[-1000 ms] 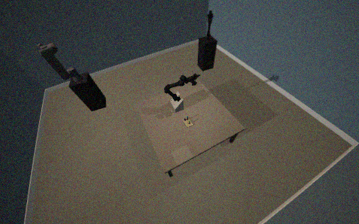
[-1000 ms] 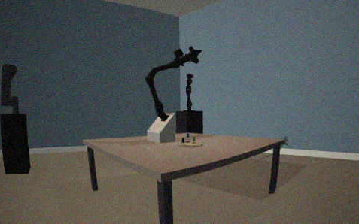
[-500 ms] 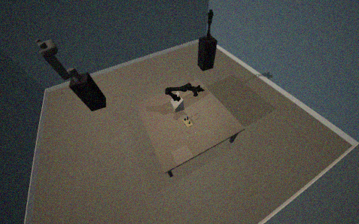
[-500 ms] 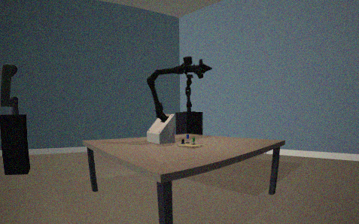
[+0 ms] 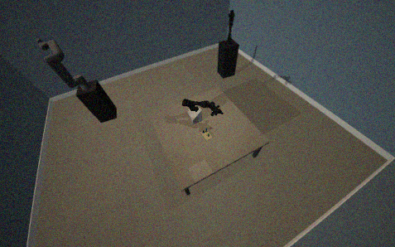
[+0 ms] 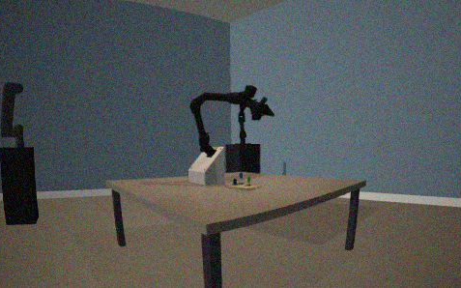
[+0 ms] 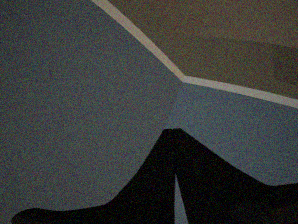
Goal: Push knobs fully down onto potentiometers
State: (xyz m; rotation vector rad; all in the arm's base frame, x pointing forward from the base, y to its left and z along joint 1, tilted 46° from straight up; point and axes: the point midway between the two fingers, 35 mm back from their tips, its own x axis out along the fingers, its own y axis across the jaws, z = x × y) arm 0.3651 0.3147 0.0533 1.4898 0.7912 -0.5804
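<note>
My gripper tip is now 10 cm past the blue knob, 18 cm to the left of it and 35 cm above it.
</note>
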